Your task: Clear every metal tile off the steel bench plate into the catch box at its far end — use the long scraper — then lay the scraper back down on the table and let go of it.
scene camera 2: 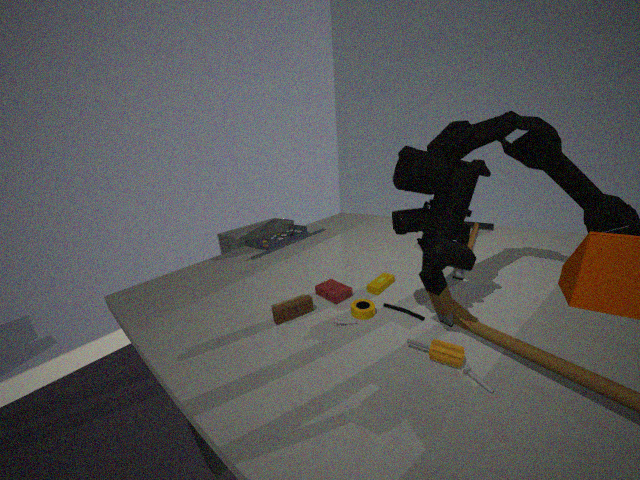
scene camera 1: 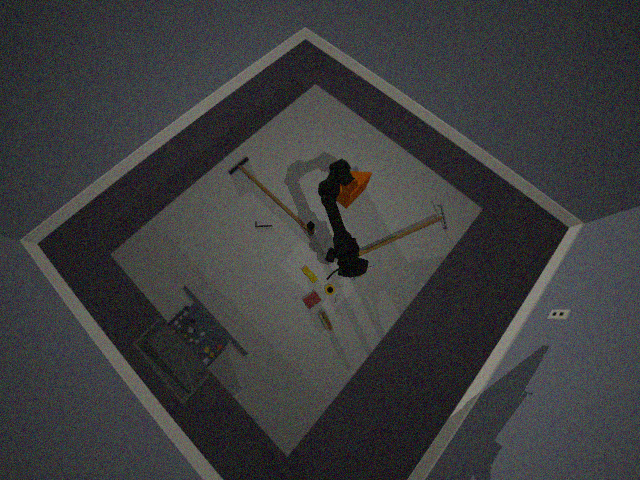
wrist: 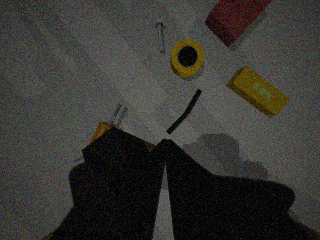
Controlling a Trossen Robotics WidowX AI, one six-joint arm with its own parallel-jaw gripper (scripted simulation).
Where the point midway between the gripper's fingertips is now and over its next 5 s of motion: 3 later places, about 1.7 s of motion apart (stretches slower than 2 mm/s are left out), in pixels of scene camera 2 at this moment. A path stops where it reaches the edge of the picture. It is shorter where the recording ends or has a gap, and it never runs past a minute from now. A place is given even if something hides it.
My gripper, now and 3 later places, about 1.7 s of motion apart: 424,282; 436,286; 437,228; 468,207
